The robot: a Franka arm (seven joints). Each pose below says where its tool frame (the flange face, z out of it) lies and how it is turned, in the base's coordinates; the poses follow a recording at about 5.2 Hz.
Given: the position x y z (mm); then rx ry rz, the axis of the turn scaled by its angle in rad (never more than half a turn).
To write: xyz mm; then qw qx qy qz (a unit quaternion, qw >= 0). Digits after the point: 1 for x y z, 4 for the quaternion.
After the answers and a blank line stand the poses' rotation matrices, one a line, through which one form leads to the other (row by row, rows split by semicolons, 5 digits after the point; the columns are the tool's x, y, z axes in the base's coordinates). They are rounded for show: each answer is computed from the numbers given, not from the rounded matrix.
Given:
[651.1 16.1 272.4 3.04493 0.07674 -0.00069]
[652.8 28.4 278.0 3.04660 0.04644 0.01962]
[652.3 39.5 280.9 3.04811 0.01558 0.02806]
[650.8 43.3 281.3 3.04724 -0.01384 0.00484]
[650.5 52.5 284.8 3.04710 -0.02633 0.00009]
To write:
[651.1 16.1 272.4 0.0478 0.9985 0.0252 -0.0002]
[652.8 28.4 278.0 0.0473 0.9987 0.0152 0.0064]
[652.3 39.5 280.9 0.0466 0.9989 0.0051 0.0092]
[650.8 43.3 281.3 0.0471 0.9989 -0.0045 0.0016]
[650.5 52.5 284.8 0.0472 0.9988 -0.0086 0.0000]

0.99873 0.05028 0.00196; 0.05024 -0.99416 -0.09553; -0.00286 0.09551 -0.99542
0.99945 0.02980 0.01429; 0.03102 -0.99507 -0.09423; 0.01141 0.09462 -0.99545
0.99978 0.00934 0.01885; 0.01106 -0.99560 -0.09308; 0.01789 0.09327 -0.99548
0.99995 -0.00921 0.00274; -0.00891 -0.99551 -0.09419; 0.00360 0.09416 -0.99555
0.99985 -0.01725 -0.00076; -0.01724 -0.99540 -0.09424; 0.00087 0.09423 -0.99555

